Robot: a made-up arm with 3 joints.
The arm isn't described. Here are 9 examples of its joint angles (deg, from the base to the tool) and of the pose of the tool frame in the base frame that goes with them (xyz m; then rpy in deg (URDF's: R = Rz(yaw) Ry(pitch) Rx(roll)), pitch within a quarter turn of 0, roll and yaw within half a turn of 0).
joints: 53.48 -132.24 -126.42
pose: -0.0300 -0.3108 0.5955 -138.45 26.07 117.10
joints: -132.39 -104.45 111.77
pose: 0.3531 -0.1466 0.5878 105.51 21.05 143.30
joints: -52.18 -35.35 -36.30
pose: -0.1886 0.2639 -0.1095 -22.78 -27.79 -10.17
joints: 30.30 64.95 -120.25
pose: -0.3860 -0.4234 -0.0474 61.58 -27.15 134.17
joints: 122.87 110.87 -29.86
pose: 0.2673 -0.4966 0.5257 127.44 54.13 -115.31
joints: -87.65 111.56 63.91
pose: 0.3888 0.6618 0.3090 -113.75 24.14 172.15
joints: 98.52 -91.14 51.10
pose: -0.3842 -0.1078 0.2261 91.46 -38.89 7.60
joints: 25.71 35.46 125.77
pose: -0.3606 0.1688 -0.1984 -30.02 -19.82 -94.69
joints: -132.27 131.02 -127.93
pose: 0.3658 0.6372 0.2746 137.80 -27.63 -69.36
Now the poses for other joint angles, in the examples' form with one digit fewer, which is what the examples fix.
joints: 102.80 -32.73 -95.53
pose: 0.205 -0.104 0.014 -32.6 3.0 -162.5
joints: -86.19 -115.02 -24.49
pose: 0.073 0.000 0.188 -138.4 -55.6 46.7
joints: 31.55 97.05 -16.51
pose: -0.591 -0.229 0.476 113.5 72.1 144.0
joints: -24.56 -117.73 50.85
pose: 0.096 0.391 0.361 124.1 -34.0 -135.3
